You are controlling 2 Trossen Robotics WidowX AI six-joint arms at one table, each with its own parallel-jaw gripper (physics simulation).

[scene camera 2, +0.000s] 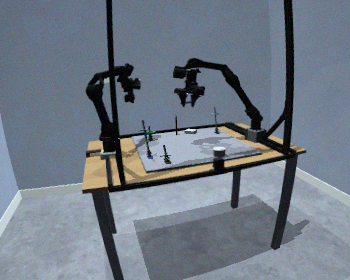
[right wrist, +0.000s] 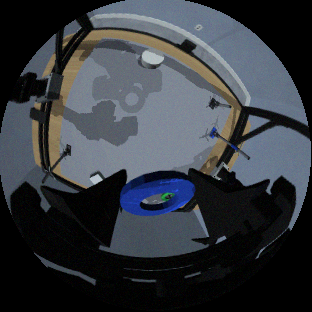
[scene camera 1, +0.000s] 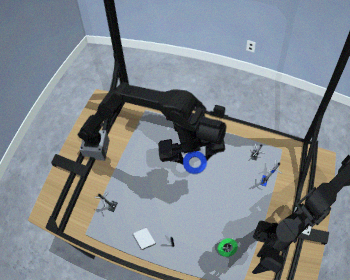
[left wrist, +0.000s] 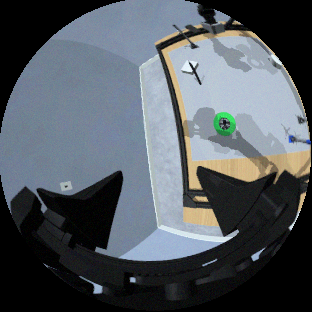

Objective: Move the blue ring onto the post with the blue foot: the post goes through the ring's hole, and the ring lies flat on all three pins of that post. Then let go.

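Seen in the pictures: left gripper, between the fingertips: point(right wrist: 187, 246) point(scene camera 1: 255, 264) point(left wrist: 160, 172); right gripper, between the fingertips: point(scene camera 2: 188, 106) point(right wrist: 157, 172) point(scene camera 1: 195, 161); left arm's base, origin of its link: point(scene camera 2: 109, 150) point(right wrist: 221, 172); right arm's base, origin of its link: point(scene camera 2: 255, 129) point(right wrist: 41, 87) point(scene camera 1: 92, 140).
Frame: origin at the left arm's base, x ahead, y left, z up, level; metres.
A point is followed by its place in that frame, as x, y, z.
Observation:
The blue ring point(scene camera 1: 186, 164) @[0.478, 0.060, 0.231] point(right wrist: 150, 186) @[0.479, 0.022, 0.237] is held by its opposite sides between the fingers of my right gripper point(scene camera 1: 194, 156) @[0.463, 0.027, 0.205] point(scene camera 2: 188, 104) @[0.463, 0.027, 0.205] point(right wrist: 157, 172) @[0.463, 0.027, 0.205], which is shut on it, high above the grey mat. The post with the blue foot point(scene camera 1: 264, 180) @[0.221, -0.106, 0.003] point(scene camera 2: 150, 156) @[0.222, -0.123, -0.012] point(left wrist: 292, 139) point(right wrist: 213, 132) @[0.224, -0.115, -0.008] stands to the right of the ring in scene camera 1, well apart from it, with blue also showing higher on its shaft. Its pins are too small to make out clearly. My left gripper point(scene camera 1: 260, 247) point(scene camera 2: 135, 92) @[0.160, 0.287, 0.250] point(left wrist: 160, 172) @[0.160, 0.287, 0.250] is open and empty, raised near the right table edge in scene camera 1.
A green ring point(scene camera 1: 220, 247) @[0.277, 0.216, 0.032] point(left wrist: 216, 124) @[0.249, 0.231, 0.029] surrounds another post. Dark-footed posts point(scene camera 1: 113, 205) @[0.700, 0.221, 0.005] point(scene camera 1: 254, 154) @[0.299, -0.186, 0.024] stand at the left and near the blue-footed post. A white square block point(scene camera 1: 144, 239) @[0.536, 0.289, 0.001] lies beside a thin black post point(scene camera 1: 172, 242) @[0.434, 0.266, 0.050]. A white round block point(scene camera 2: 219, 150) @[0.560, -0.219, 0.016] point(right wrist: 152, 59) @[0.560, -0.179, 0.016] lies near one mat edge.

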